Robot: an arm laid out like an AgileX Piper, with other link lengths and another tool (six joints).
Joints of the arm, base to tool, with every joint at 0 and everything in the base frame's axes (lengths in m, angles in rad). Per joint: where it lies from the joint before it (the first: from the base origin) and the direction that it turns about. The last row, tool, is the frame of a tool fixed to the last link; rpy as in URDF.
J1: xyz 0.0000 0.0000 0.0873 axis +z
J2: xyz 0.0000 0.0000 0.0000 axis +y
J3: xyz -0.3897 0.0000 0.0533 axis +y
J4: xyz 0.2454 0.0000 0.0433 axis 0.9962 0 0.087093
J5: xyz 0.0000 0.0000 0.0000 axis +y
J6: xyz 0.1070 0.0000 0.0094 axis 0.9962 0 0.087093
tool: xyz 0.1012 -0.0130 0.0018 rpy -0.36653 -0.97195 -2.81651
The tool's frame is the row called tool.
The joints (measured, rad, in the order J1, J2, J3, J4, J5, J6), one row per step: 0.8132, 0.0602, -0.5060, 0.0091, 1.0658, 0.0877; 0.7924, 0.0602, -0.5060, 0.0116, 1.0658, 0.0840; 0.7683, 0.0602, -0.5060, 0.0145, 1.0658, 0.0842; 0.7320, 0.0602, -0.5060, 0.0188, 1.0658, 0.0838; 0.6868, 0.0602, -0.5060, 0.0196, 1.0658, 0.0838; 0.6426, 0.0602, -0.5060, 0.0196, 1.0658, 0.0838; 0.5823, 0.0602, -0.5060, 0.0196, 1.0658, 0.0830; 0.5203, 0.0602, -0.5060, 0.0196, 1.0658, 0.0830; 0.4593, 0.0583, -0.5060, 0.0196, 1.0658, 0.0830; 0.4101, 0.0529, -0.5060, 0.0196, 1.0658, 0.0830; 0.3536, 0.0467, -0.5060, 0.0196, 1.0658, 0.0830; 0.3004, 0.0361, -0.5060, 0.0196, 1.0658, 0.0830; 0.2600, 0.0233, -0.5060, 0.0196, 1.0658, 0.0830; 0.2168, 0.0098, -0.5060, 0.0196, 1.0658, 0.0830; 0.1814, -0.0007, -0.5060, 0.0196, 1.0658, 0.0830
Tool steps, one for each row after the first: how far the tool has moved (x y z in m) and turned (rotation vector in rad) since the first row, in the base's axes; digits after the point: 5 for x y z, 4 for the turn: -0.00055, 0.00028, 0.00002, -0.0007, -0.0008, -0.0177; -0.00122, 0.00064, -0.00001, 0.0012, 0.0011, -0.0404; -0.00218, 0.00121, -0.00004, 0.0036, 0.0035, -0.0743; -0.00280, 0.00132, -0.00005, 0.0042, 0.0038, -0.1191; -0.00331, 0.00135, -0.00005, 0.0043, 0.0037, -0.1633; -0.00399, 0.00141, -0.00004, 0.0039, 0.0032, -0.2232; -0.00469, 0.00153, -0.00004, 0.0040, 0.0031, -0.2852; -0.00556, 0.00159, -0.00005, 0.0052, 0.0014, -0.3462; -0.00665, 0.00152, -0.00010, 0.0083, -0.0032, -0.3954; -0.00791, 0.00154, -0.00015, 0.0117, -0.0087, -0.4518; -0.00960, 0.00150, -0.00025, 0.0171, -0.0181, -0.5050; -0.01140, 0.00144, -0.00039, 0.0234, -0.0296, -0.5453; -0.01331, 0.00152, -0.00055, 0.0295, -0.0422, -0.5884; -0.01481, 0.00171, -0.00070, 0.0338, -0.0521, -0.6237
